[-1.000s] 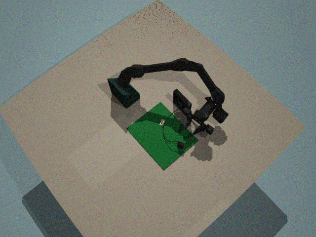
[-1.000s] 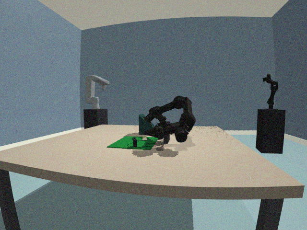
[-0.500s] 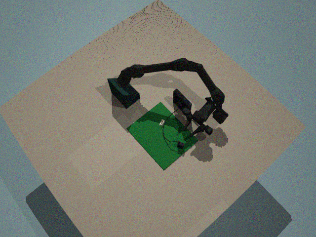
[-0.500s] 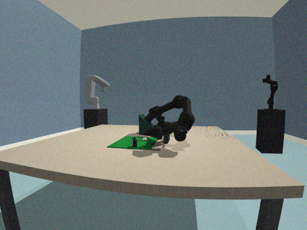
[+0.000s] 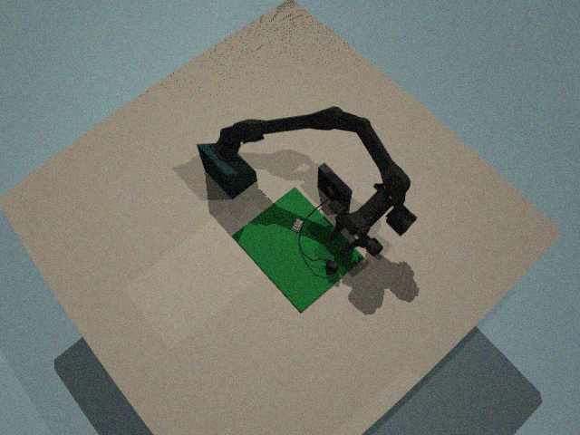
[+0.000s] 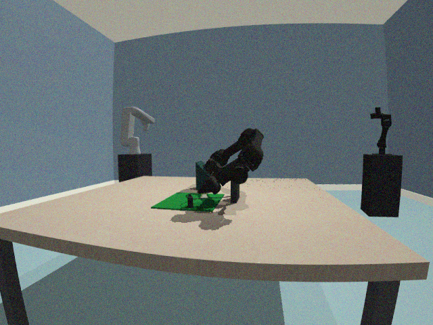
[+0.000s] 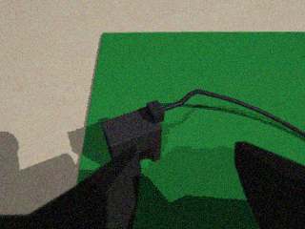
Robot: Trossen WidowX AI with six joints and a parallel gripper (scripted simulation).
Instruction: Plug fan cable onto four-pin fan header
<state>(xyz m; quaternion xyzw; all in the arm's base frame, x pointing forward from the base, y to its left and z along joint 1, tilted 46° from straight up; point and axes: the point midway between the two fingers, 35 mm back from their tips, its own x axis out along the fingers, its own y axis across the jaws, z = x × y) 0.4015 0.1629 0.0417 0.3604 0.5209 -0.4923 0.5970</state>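
Now: the dark fan plug 3 cm ahead of my gripper tip, 3 cm to the right of it and 4 cm below it. Also, from my gripper tip: green board (8 cm behind, 7 cm to the right, 8 cm below); black fan (15 cm behind, 10 cm to the left); white four-pin fan header (14 cm behind, 3 cm to the right, 6 cm below).
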